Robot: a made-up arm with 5 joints. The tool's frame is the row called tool.
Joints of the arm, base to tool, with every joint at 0 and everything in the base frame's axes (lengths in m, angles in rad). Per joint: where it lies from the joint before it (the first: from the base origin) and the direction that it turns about. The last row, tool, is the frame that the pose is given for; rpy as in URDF.
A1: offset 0 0 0.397 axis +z
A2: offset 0 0 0 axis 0 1 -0.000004
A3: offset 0.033 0 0.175 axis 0 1 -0.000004
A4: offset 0.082 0 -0.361 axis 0 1 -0.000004
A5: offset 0.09 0 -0.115 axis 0 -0.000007 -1
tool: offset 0 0 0 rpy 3.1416 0 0
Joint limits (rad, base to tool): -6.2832..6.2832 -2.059..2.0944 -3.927..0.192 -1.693..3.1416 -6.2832..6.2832
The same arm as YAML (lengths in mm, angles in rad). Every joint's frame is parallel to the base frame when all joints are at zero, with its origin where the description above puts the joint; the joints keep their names.
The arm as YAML. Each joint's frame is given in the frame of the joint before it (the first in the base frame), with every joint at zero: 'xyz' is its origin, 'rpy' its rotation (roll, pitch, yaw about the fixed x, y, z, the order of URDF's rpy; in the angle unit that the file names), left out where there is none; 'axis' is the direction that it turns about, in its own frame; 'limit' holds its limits. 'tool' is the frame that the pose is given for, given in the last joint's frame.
units:
  length: mm
  angle: rad
joints:
  - name: A1
    type: revolute
    origin:
      xyz: [0.0, 0.0, 397.0]
    axis: "+z"
    limit:
      lower: -6.2832
      upper: 6.2832
  - name: A2
    type: revolute
    origin:
      xyz: [0.0, 0.0, 0.0]
    axis: "+y"
    limit:
      lower: -2.059
      upper: 2.0944
  - name: A3
    type: revolute
    origin:
      xyz: [33.0, 0.0, 175.0]
    axis: "+y"
    limit:
      lower: -3.927
      upper: 0.192
  - name: A4
    type: revolute
    origin:
      xyz: [82.0, 0.0, -361.0]
    axis: "+y"
    limit:
      lower: -1.693
      upper: 3.1416
  - name: A5
    type: revolute
    origin:
      xyz: [90.0, 0.0, -115.0]
    axis: "-z"
    limit:
      lower: -6.2832
      upper: 6.2832
tool:
  origin:
    xyz: [0.0, 0.0, 0.0]
    rpy: [-3.1416, 0.0, 0.0]

